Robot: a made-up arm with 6 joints. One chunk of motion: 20 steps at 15 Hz.
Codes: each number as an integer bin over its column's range. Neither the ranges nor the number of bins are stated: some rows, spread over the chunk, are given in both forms.
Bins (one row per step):
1: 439 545 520 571 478 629
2: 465 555 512 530 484 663
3: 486 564 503 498 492 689
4: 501 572 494 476 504 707
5: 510 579 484 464 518 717
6: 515 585 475 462 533 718
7: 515 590 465 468 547 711
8: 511 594 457 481 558 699
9: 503 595 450 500 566 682
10: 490 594 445 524 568 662
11: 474 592 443 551 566 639
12: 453 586 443 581 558 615
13: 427 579 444 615 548 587
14: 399 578 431 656 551 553
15: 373 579 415 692 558 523
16: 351 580 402 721 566 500
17: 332 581 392 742 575 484
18: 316 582 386 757 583 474
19: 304 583 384 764 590 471
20: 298 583 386 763 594 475
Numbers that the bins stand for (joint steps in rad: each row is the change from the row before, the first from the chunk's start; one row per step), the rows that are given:
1: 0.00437 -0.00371 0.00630 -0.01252 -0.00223 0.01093
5: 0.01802 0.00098 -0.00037 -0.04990 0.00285 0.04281
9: 0.01667 0.00319 -0.00667 -0.03733 0.00895 0.03013
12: 0.00706 0.00195 -0.00796 -0.00903 0.00794 0.00585
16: -0.01254 0.00112 -0.01556 0.03988 0.00895 -0.03582
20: -0.02273 0.00153 -0.01852 0.05455 0.01251 -0.04488
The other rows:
2: 0.00937 -0.00233 0.00481 -0.02684 -0.00147 0.02325
3: 0.01341 -0.00109 0.00315 -0.03802 -0.00045 0.03267
4: 0.01629 0.00002 0.00148 -0.04571 0.00107 0.03919
6: 0.01898 0.00181 -0.00204 -0.05060 0.00476 0.04318
7: 0.01898 0.00250 -0.00389 -0.04850 0.00654 0.04064
8: 0.01821 0.00305 -0.00537 -0.04396 0.00794 0.03629
10: 0.01417 0.00305 -0.00759 -0.02894 0.00921 0.02288
11: 0.01110 0.00278 -0.00796 -0.01951 0.00895 0.01455
13: 0.00207 0.00098 -0.00778 0.00285 0.00667 -0.00429
14: -0.00332 0.00084 -0.01019 0.01717 0.00705 -0.01661
15: -0.00831 0.00098 -0.01315 0.02975 0.00794 -0.02748
17: -0.01619 0.00126 -0.01741 0.04722 0.01010 -0.04162
18: -0.01927 0.00140 -0.01852 0.05246 0.01112 -0.04524
19: -0.02157 0.00153 -0.01889 0.05490 0.01201 -0.04633

